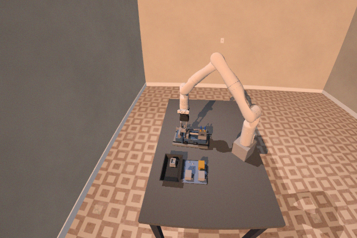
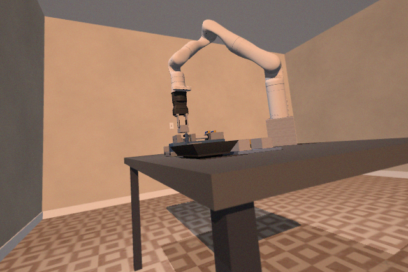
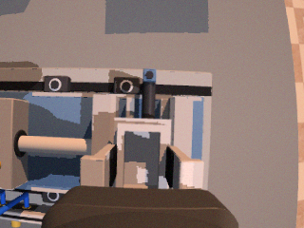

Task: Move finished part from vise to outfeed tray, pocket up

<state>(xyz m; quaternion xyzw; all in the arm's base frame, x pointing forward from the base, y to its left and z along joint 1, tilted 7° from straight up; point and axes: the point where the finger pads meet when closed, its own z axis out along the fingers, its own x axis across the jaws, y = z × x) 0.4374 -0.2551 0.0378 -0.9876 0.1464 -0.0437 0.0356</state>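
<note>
My gripper is now 11 cm above the vise, 6 cm past it and 2 cm to the right of it. Also, from my hand: blue fixture plate (35 cm to the left, 15 cm below, 3 cm behind); then orange block (32 cm to the left, 13 cm below, 8 cm behind).
</note>
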